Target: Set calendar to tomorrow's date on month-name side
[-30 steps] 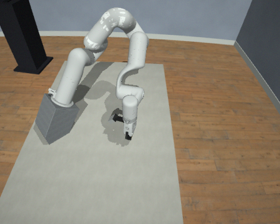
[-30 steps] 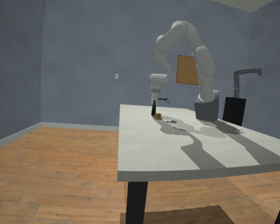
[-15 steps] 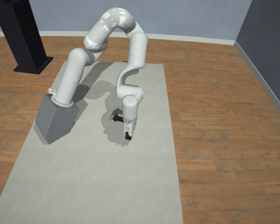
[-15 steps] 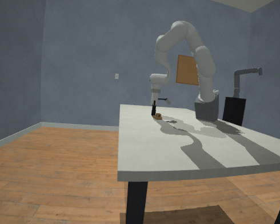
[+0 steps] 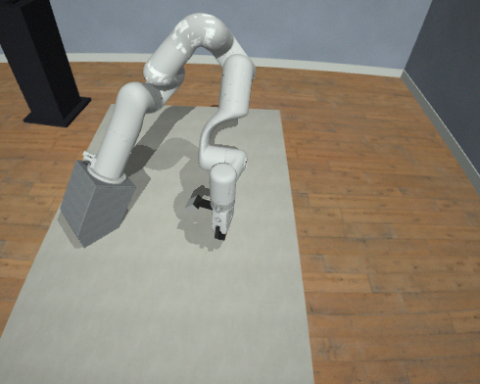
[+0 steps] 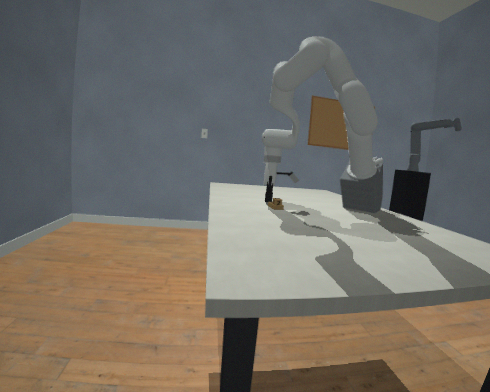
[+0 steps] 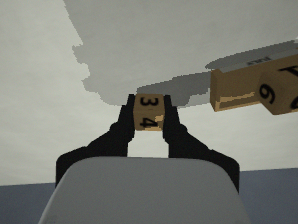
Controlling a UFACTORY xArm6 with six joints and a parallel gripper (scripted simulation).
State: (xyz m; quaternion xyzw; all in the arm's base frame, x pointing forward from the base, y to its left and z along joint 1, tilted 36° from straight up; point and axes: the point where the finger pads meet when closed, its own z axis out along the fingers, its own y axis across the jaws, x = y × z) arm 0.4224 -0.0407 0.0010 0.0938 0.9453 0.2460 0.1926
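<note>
My hand is 1 cm above the wooden digit cube. From my hand the other things lie so: wooden calendar tray: 2 cm behind, 10 cm to the left, 2 cm below.
</note>
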